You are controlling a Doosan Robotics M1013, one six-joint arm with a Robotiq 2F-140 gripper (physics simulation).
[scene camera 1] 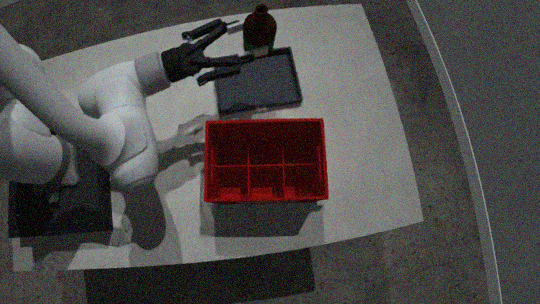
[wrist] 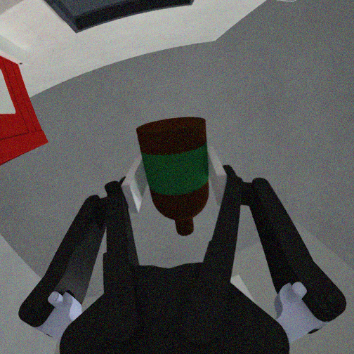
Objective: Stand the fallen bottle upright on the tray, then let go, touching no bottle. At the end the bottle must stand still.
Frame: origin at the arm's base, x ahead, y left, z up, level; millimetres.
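Seen in the pictures: arm's base at its link origin: (scene camera 1: 55, 162).
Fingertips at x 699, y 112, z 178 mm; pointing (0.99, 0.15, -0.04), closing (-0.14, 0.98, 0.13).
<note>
Pixels of each thing's middle, then the offset from my fingertips to it. "spot": a spot on its surface instead. Level surfaces: height alone.
- brown bottle with a green band, body centre: (scene camera 1: 259, 29) dx -4, dy -5, dz +29 mm
- dark grey tray at a spot on its surface: (scene camera 1: 260, 82) spot: dx -10, dy +1, dz -243 mm
- red crate with compartments, body centre: (scene camera 1: 265, 165) dx -55, dy -271, dz -160 mm
- pale table at its surface level: dz -248 mm
The brown bottle with a green band (scene camera 1: 260, 30) (wrist: 175, 172) is held at the back of the table. In the scene view its neck points up the picture, and it looks about upright. My gripper (scene camera 1: 248, 40) (wrist: 175, 162) is shut on the bottle, with one pale fingertip pad on each side of its body. The dark grey tray (scene camera 1: 260, 82) (wrist: 125, 14) lies flat on the table. The bottle shows at the tray's back edge in the scene view; its base is hidden there, and its height over the tray cannot be told.
A red crate with compartments (scene camera 1: 265, 121) (wrist: 25, 120) stands in front of the tray in the scene view. The white arm (scene camera 1: 120, 85) reaches in from the left over the pale table (scene camera 1: 360, 165). The arm's dark base block (scene camera 1: 85, 210) is at the left.
</note>
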